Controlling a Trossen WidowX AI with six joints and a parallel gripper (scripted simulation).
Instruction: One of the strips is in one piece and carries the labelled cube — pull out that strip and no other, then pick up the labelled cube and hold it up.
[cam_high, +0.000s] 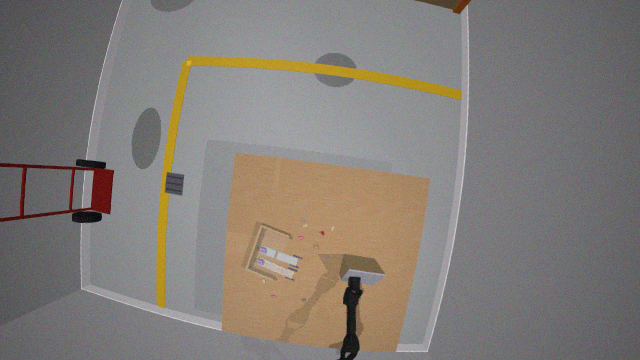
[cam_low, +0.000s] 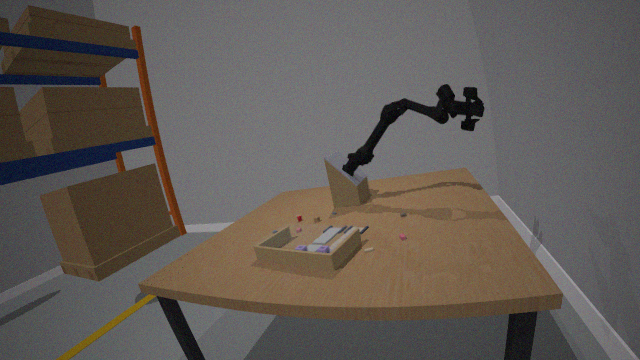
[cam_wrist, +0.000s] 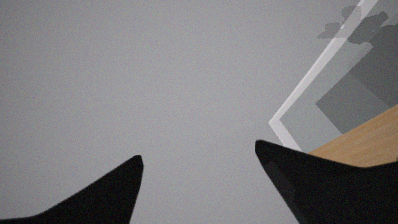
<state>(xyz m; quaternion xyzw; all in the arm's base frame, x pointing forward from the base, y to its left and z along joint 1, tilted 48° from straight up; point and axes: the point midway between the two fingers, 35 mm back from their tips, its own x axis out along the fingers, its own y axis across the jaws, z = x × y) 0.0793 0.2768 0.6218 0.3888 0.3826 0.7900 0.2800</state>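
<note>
My gripper tip is 720 mm to the left of the pale grey strip, 360 mm above it and 320 mm short of it. The rest, counted from my gripper tip: red block 910 mm to the right, 350 mm below, 100 mm ahead.
</note>
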